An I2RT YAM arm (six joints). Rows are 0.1 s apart.
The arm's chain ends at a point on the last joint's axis. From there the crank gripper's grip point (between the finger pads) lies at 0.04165 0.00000 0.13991 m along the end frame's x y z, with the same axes.
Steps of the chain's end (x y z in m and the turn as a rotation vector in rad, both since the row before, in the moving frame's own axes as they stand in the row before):
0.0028 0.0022 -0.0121 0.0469 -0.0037 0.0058
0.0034 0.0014 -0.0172 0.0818 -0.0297 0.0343
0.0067 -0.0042 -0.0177 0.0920 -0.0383 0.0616
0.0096 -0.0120 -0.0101 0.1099 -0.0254 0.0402
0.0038 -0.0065 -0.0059 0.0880 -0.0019 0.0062
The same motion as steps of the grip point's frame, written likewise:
0.0023 -0.0041 -0.0121 0.0469 -0.0037 0.0058
-0.0006 -0.0087 -0.0164 0.0818 -0.0297 0.0343
0.0016 -0.0147 -0.0167 0.0920 -0.0383 0.0616
0.0063 -0.0258 -0.0098 0.1099 -0.0254 0.0402
0.0036 -0.0185 -0.0064 0.0880 -0.0019 0.0062

